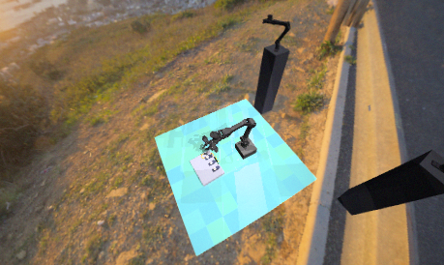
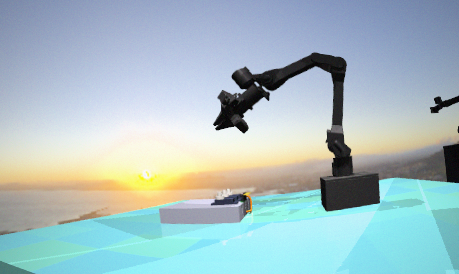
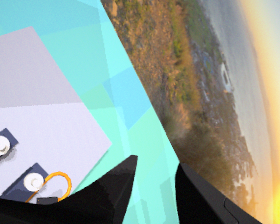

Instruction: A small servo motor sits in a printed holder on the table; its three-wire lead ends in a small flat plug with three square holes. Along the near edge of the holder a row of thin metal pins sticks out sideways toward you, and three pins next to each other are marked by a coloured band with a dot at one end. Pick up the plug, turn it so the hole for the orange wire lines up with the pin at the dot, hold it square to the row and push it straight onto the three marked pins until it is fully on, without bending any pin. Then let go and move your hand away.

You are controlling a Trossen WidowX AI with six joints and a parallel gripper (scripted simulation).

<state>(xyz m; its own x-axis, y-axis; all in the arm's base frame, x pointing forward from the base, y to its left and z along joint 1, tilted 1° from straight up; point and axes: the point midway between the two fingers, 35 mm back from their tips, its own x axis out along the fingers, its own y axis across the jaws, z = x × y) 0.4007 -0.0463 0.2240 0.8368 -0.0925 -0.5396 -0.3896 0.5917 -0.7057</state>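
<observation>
Now: gripper tip 40 mm past the servo, 40 mm to the right of it and 260 mm above it. Also, from my gripper tip: grey printed holder (70 mm ahead, 50 mm to the left, 280 mm below).
</observation>
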